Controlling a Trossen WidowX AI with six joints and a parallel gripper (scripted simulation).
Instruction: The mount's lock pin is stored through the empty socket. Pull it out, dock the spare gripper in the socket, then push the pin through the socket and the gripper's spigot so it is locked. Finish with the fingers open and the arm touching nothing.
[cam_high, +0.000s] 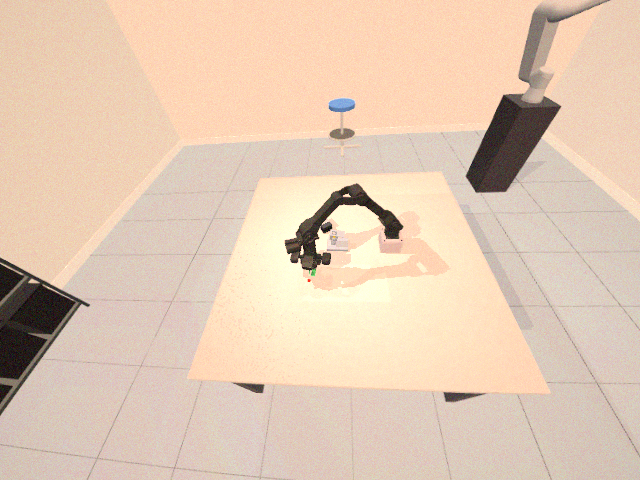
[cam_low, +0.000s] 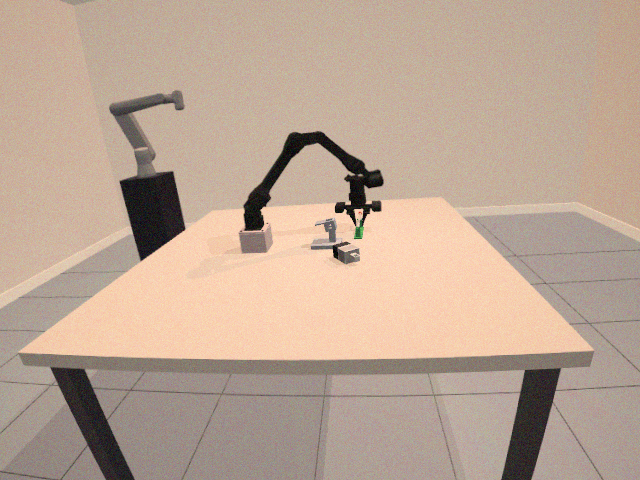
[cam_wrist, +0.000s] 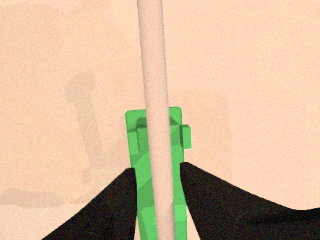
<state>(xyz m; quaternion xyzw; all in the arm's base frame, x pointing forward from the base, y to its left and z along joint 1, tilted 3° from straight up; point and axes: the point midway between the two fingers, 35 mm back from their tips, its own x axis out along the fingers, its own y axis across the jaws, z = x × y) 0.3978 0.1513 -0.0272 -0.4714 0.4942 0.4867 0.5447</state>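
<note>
The green cradle is 40 mm to the right of my gripper tip and 10 mm above it. The rest, counted from my gripper tip: mount 160 mm to the right, 120 mm behind, 30 mm above; then spare gripper 310 mm to the right, 40 mm behind.
</note>
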